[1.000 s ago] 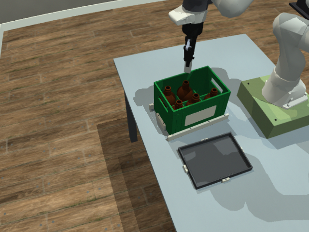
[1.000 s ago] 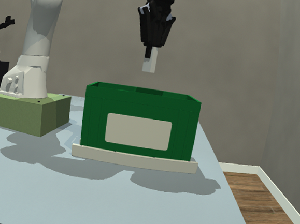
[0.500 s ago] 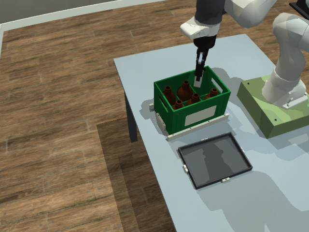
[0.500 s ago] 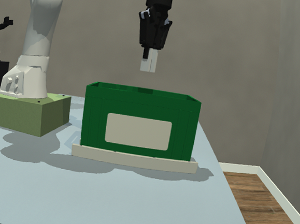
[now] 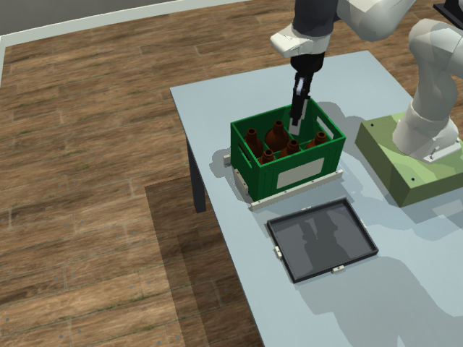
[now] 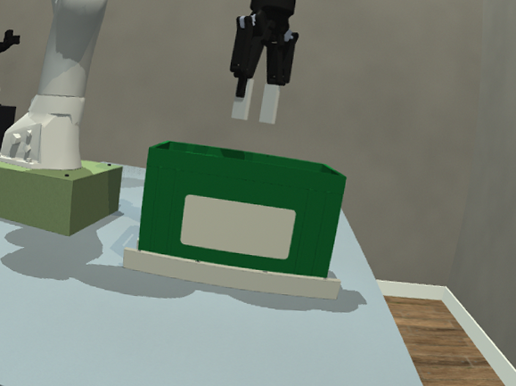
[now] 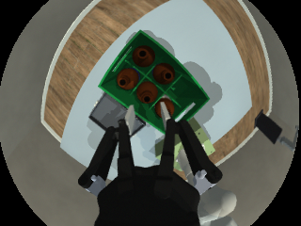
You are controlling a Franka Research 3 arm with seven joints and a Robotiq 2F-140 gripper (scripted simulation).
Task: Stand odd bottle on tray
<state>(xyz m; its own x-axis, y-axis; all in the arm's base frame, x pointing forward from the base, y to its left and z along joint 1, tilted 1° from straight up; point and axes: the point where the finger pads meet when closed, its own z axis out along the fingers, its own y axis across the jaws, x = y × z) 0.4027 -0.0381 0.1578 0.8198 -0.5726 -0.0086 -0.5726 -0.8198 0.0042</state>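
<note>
Now: hand 17 cm above the green crate and 4 cm to the left of it. Also, from my hand: dark tray 25 cm below, 23 cm to the left, 2 cm behind; then bottle 17 cm below, 8 cm to the right, 1 cm ahead.
</note>
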